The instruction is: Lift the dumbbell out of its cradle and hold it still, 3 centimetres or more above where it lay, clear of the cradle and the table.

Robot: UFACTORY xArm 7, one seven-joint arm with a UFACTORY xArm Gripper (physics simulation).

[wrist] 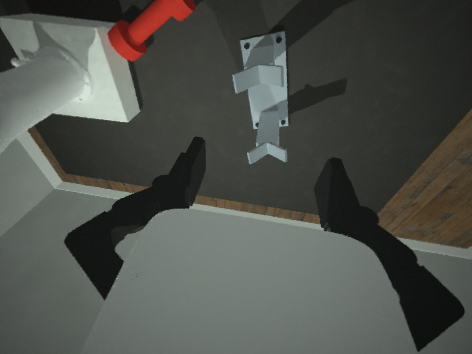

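Where they show: gripper, fingertip midpoint: (262,163); arm's base at its link origin: (66,75).
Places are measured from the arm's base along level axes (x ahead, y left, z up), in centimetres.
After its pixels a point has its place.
The red dumbbell (150,25) @(x 20.1, y 15.8, z -3.0 cm) is at the top left of the wrist view, outside the cradle, lying on the dark table top close beside the white base block; its upper end reaches the top edge of the view. The grey cradle (267,97) @(x 49.2, y 7.7, z -7.4 cm) stands empty right of the view's middle, with two V-shaped rests on a screwed-down plate. My gripper (262,163) @(x 46.2, y 18.8, z 35.4 cm) is wide open and empty, its two black fingers on either side of the nearer rest as seen from above, apart from the dumbbell. How high the fingers are above the table is hard to tell.
The robot's white base block (112,95) @(x 10.8, y -1.8, z -0.6 cm) with its round arm column (45,85) @(x 4.4, y 2.5, z 10.4 cm) stands at the left, right next to the dumbbell. The dark table top (200,100) @(x 31.8, y 0.7, z -8.2 cm) has a wooden floor (435,195) beyond its right edge. Shadows fall right of the cradle.
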